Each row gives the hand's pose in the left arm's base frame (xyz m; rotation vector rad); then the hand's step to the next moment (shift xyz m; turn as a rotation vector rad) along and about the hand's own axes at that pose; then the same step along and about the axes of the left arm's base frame.
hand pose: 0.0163 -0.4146 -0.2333 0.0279 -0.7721 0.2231
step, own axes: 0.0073 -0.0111 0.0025 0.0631 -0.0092 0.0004
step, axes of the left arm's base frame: 0.0057 -0.0097 0.0075 0.0455 0.0029 0.0446
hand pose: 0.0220 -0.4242 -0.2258 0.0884 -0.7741 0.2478
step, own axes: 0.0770 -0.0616 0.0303 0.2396 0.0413 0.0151
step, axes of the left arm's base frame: 0.0479 -0.0502 0.0763 0.1440 0.0826 0.1783
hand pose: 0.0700 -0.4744 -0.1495 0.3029 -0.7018 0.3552
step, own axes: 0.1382 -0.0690 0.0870 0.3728 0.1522 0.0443
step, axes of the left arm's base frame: 0.0769 -0.0658 0.1456 0.1757 0.1994 0.3057
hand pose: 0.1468 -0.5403 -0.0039 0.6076 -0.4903 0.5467
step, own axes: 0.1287 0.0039 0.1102 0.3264 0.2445 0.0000
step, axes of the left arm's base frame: 0.0649 -0.0258 0.1544 0.0968 0.2764 0.2838
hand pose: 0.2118 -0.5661 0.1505 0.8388 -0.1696 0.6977
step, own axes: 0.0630 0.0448 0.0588 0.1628 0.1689 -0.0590
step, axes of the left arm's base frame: 0.0276 0.0092 0.0927 0.0113 0.2028 0.1314
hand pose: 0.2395 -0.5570 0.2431 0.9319 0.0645 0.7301
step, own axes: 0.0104 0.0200 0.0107 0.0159 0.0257 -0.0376
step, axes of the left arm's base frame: 0.0008 0.0062 0.0242 -0.0151 0.0458 0.0002
